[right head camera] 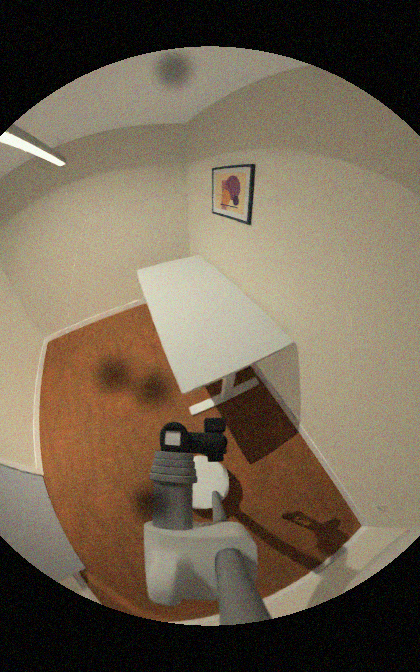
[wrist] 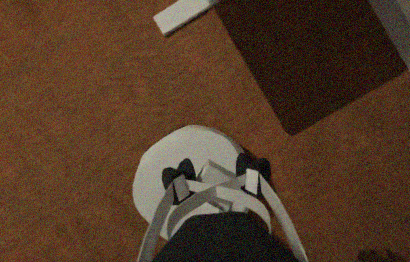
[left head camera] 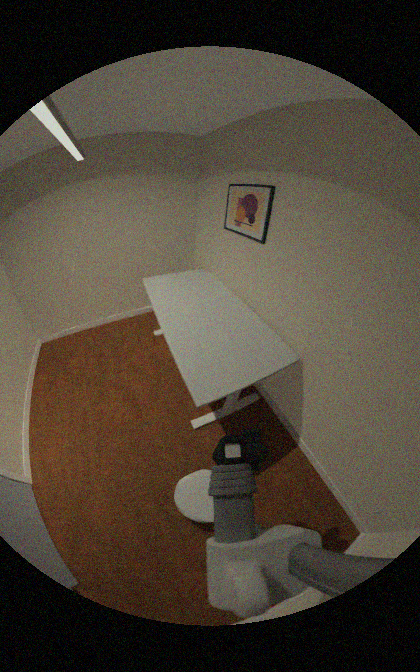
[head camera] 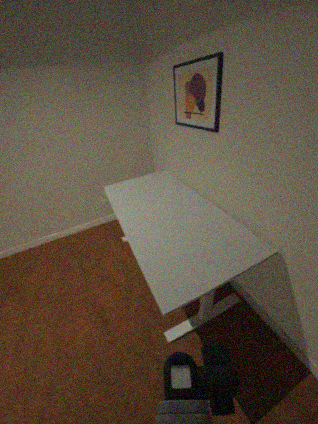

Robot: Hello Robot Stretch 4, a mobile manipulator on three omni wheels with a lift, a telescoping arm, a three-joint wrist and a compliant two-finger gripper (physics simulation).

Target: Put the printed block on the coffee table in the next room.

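Pixels of known places: gripper, fingertip midpoint: point(wrist: 215, 169); robot's base at its link origin: point(wrist: 196, 176) point(left head camera: 203, 494).
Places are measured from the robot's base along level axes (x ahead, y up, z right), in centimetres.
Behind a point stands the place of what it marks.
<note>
My gripper point(wrist: 216, 174) {x 17.5, y 73.5, z 8.7 cm} points down at the floor and is tucked in over my white round base point(wrist: 179, 150) {x 13.4, y 18.6, z -3.1 cm} point(left head camera: 192, 495) {x 0.6, y 18.7, z -8.0 cm} point(right head camera: 211, 481). Its two black-tipped fingers stand apart, with a small pale grey block point(wrist: 213, 171) {x 18.0, y 76.2, z 8.5 cm} wedged between them; this is the printed block. In the head views only the dark wrist point(head camera: 201, 378) {x 17.2, y 107.6, z 3.9 cm} point(left head camera: 235, 450) {x 16.0, y 116.2, z 0.6 cm} point(right head camera: 195, 440) shows, and the block is hidden under it. No coffee table is in view.
A white desk point(head camera: 182, 235) {x 99.2, y 69.3, z 7.4 cm} point(left head camera: 210, 330) {x 103.6, y 69.3, z 1.9 cm} point(right head camera: 205, 310) stands against the right wall just ahead, and its foot point(wrist: 181, 15) lies on the brown floor. A framed picture point(head camera: 197, 92) {x 157.3, y 149.9, z 25.9 cm} hangs above it. Walls close the corner behind the desk.
</note>
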